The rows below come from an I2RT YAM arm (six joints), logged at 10 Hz.
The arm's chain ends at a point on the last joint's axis. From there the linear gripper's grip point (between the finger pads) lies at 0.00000 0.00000 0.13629 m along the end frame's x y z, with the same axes.
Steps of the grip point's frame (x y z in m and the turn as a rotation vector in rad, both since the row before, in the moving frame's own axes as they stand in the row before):
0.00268, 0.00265, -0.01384, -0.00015, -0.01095, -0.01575
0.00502, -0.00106, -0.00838, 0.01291, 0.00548, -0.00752
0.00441, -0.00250, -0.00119, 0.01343, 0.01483, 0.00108
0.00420, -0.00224, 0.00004, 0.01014, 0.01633, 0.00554
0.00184, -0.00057, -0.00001, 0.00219, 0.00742, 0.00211
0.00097, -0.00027, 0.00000, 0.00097, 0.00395, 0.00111
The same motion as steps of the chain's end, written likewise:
0.00417, 0.00262, -0.01383, -0.00015, -0.01095, -0.01575
0.00428, 0.00070, -0.00837, 0.01291, 0.00548, -0.00752
0.00239, -0.00067, -0.00116, 0.01343, 0.01483, 0.00108
0.00197, -0.00086, 0.00007, 0.01014, 0.01633, 0.00554
0.00083, -0.00027, -0.00001, 0.00219, 0.00742, 0.00211
0.00043, -0.00014, 0.00000, 0.00097, 0.00395, 0.00111

